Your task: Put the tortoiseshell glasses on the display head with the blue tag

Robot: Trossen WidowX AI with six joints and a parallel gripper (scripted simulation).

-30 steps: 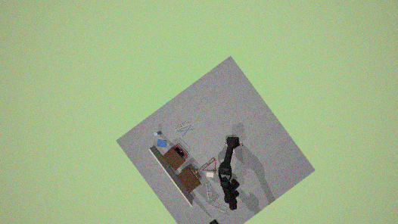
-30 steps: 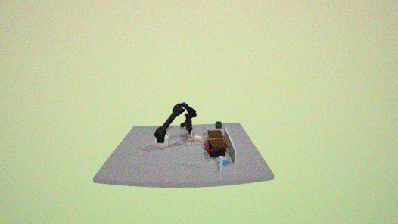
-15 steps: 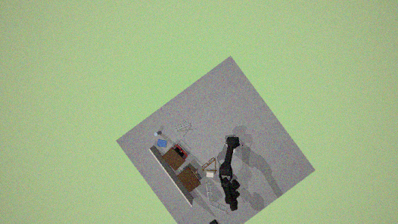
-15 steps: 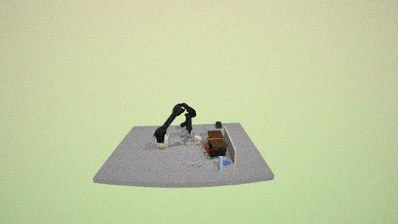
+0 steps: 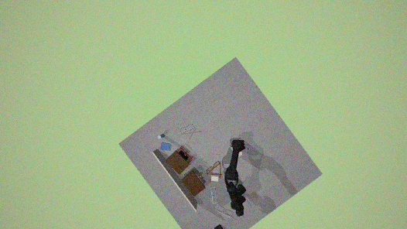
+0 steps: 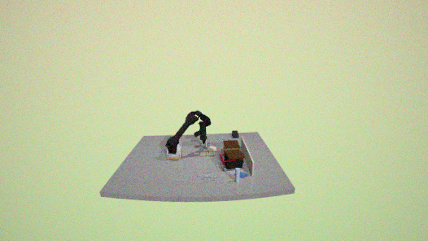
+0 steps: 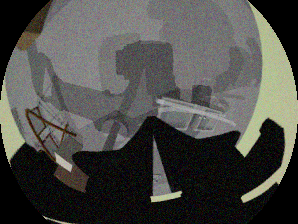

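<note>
Right now the white block is 10 cm ahead of my gripper tip and 17 cm to the right of it. The rest, counted from my gripper tip: black box 30 cm ahead, 30 cm to the left; white panel 38 cm ahead, 34 cm to the right, 3 cm above; display head 23 cm ahead, 25 cm to the right, 4 cm above.
</note>
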